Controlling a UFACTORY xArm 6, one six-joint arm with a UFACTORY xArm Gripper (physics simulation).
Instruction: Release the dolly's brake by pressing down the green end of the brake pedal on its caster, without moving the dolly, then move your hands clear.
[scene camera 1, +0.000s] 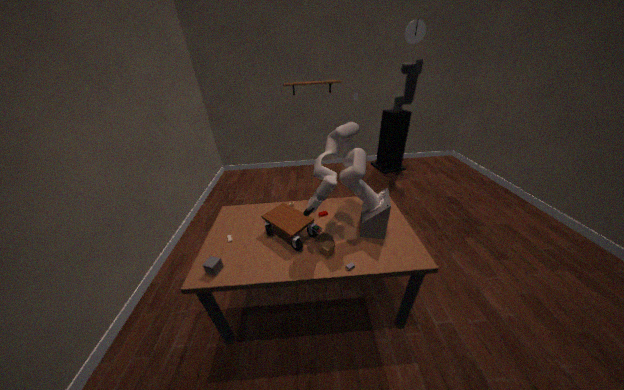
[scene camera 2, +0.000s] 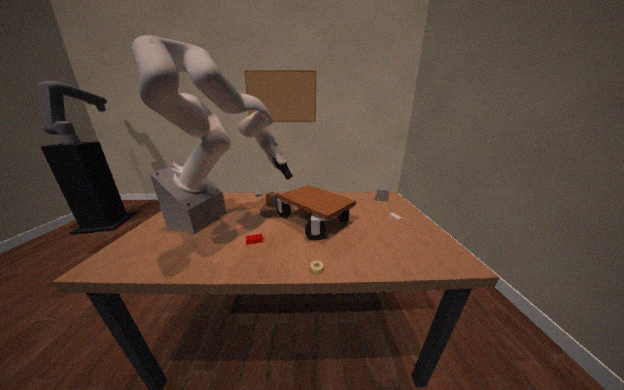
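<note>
The dolly, a brown wooden deck on black-wheeled casters, stands on the table. A small green spot, the pedal's green end, shows at the right-hand caster in scene camera 1. In scene camera 2 I cannot make out the green end. Whether the pedal is tilted is too small to tell. My gripper is shut and empty. It points down at a slant, above the dolly's deck level near the pedal-side edge, apart from the deck in scene camera 2.
A wooden block stands near the pedal caster. A red cylinder, a tape ring, a grey cube, a white piece and a small grey block also lie on the table.
</note>
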